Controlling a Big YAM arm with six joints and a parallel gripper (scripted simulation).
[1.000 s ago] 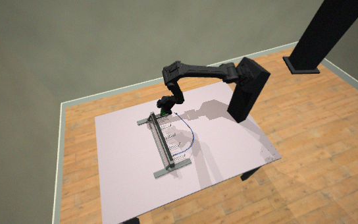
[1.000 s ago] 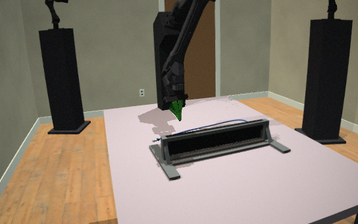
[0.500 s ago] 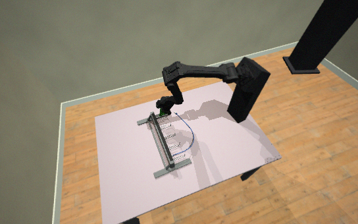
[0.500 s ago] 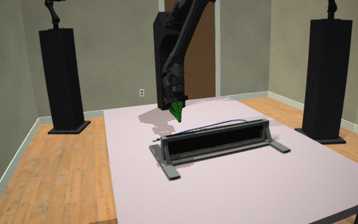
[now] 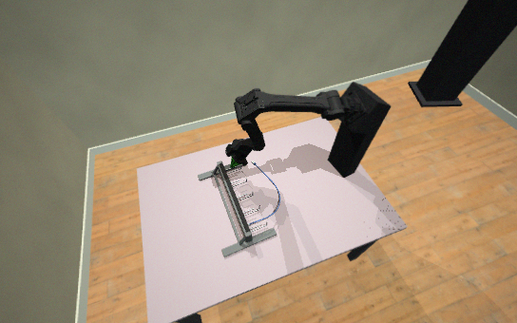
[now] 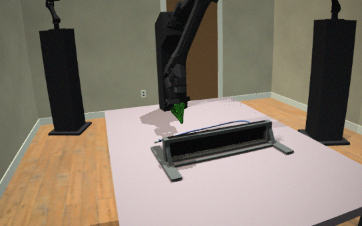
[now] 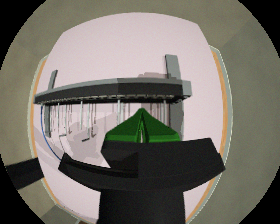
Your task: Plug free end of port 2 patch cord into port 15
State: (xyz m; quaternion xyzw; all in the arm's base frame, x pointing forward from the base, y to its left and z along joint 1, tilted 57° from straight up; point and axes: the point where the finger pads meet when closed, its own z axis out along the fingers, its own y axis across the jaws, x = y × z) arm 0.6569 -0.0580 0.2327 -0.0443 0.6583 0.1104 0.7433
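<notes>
The plug is 12 cm behind my hand, 13 cm to the right of it and 13 cm below it.
</notes>
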